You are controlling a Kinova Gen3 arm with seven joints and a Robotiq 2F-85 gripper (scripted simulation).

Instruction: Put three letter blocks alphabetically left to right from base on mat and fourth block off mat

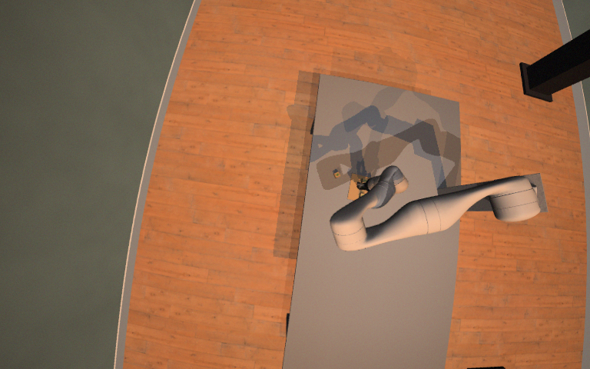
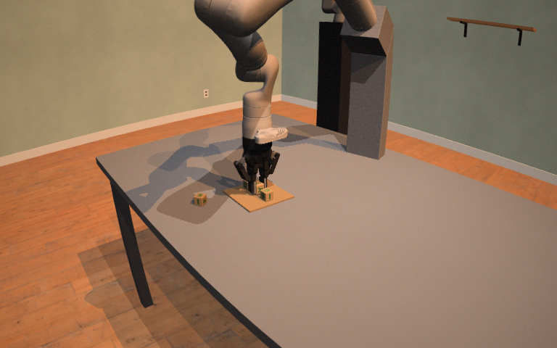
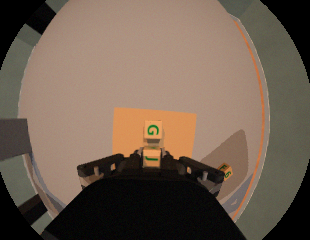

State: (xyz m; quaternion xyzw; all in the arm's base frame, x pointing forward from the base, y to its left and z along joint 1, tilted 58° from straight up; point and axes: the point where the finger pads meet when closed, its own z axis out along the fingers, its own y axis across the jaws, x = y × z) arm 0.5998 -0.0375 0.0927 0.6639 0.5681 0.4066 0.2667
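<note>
Now: hand 30 mm above the mat.
</note>
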